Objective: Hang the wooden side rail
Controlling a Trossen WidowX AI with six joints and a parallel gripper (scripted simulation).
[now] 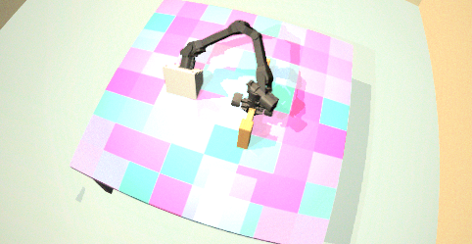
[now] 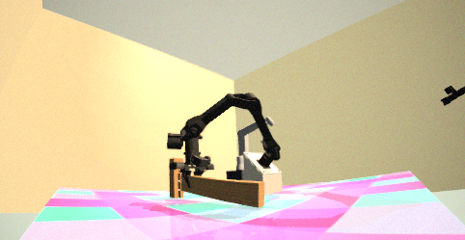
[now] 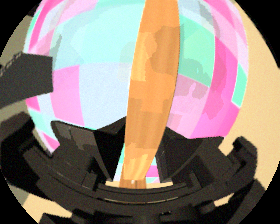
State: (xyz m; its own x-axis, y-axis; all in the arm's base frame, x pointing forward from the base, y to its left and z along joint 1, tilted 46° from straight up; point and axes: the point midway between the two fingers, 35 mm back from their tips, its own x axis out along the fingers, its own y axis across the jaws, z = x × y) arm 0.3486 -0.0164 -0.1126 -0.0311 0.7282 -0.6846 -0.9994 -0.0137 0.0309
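My gripper tip is now 130 mm to the left of the headboard post and 40 mm below it.
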